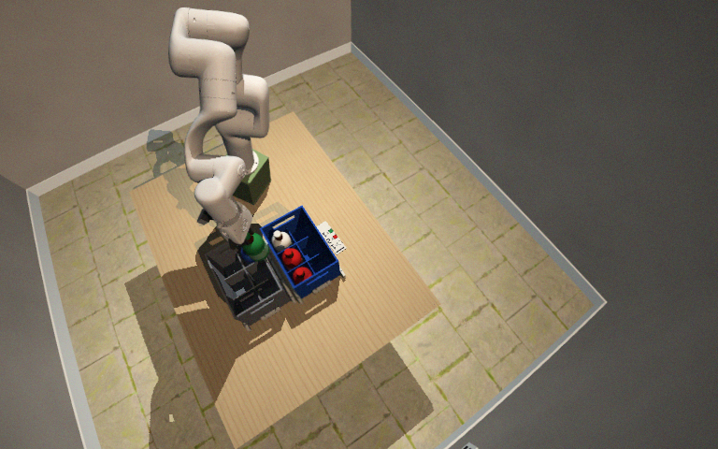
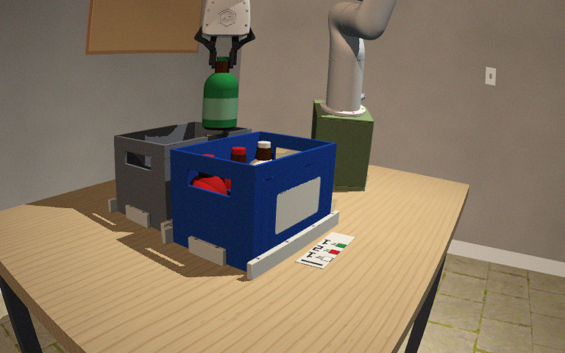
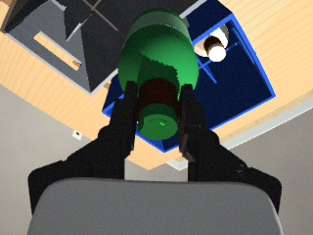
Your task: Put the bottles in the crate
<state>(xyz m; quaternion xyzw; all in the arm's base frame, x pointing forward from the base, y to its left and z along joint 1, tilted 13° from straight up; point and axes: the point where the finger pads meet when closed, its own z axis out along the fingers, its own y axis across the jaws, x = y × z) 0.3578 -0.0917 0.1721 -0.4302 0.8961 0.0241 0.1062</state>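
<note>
Right now the green-label bottle is 70 mm below my hand. From my hand the other things lie so: white-label bottle 250 mm below, 80 mm to the left, 50 mm behind; then grey crate 250 mm below, 80 mm to the right, 40 mm ahead; then blue-label bottle 250 mm below, 60 mm behind, 40 mm to the right.
</note>
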